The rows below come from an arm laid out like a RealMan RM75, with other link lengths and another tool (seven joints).
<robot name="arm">
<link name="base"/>
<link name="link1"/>
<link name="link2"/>
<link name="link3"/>
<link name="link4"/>
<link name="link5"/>
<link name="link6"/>
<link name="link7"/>
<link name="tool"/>
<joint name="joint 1" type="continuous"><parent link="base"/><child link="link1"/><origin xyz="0.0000 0.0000 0.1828"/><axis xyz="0 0 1"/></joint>
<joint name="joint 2" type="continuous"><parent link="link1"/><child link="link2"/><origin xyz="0.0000 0.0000 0.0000"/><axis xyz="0 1 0"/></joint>
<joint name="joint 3" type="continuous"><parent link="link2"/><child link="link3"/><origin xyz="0.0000 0.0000 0.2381"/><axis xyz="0 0 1"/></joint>
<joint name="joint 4" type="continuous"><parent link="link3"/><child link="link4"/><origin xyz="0.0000 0.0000 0.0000"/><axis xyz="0 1 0"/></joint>
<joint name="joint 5" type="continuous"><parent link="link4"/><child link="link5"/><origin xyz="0.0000 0.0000 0.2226"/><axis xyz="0 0 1"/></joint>
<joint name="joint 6" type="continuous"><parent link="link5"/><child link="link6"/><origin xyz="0.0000 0.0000 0.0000"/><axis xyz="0 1 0"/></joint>
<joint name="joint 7" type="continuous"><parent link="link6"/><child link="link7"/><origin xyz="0.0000 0.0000 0.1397"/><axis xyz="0 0 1"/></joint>
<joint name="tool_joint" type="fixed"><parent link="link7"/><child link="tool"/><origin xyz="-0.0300 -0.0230 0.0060" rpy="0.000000 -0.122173 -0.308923"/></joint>
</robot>
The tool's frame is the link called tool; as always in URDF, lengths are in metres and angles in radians. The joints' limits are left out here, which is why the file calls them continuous.
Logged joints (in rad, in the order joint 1, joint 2, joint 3, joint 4, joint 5, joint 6, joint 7), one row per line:
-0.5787 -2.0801 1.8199 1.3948 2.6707 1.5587 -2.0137
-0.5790 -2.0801 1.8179 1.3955 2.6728 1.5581 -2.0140
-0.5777 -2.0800 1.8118 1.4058 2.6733 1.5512 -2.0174
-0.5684 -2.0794 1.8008 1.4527 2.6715 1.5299 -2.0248
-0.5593 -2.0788 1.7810 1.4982 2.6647 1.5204 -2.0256
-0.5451 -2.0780 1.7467 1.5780 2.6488 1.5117 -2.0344
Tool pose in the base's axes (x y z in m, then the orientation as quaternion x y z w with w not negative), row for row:
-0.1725 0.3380 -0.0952 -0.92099 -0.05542 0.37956 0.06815
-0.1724 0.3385 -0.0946 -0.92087 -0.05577 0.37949 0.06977
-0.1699 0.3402 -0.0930 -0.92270 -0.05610 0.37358 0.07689
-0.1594 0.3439 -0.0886 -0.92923 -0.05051 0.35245 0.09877
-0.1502 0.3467 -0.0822 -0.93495 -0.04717 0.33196 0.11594
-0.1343 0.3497 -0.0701 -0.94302 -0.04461 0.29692 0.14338
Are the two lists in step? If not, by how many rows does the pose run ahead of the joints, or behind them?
They are in step.
